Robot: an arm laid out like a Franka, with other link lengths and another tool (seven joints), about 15 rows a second.
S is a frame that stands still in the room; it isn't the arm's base.
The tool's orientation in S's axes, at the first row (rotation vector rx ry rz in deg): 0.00, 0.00, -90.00
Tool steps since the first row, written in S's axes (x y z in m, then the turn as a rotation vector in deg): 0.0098, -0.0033, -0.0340, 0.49, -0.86, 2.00; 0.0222, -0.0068, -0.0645, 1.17, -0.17, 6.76; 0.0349, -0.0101, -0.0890, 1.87, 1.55, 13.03; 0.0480, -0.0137, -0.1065, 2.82, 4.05, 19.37; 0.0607, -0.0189, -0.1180, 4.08, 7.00, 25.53; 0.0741, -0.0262, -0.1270, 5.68, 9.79, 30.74
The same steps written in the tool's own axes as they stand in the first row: 0.0033, 0.0098, -0.0340, 0.86, 0.49, 2.00; 0.0068, 0.0222, -0.0645, 0.17, 1.17, 6.76; 0.0101, 0.0349, -0.0890, -1.55, 1.87, 13.03; 0.0137, 0.0480, -0.1065, -4.05, 2.82, 19.37; 0.0189, 0.0607, -0.1180, -7.00, 4.08, 25.53; 0.0262, 0.0741, -0.1270, -9.79, 5.68, 30.74
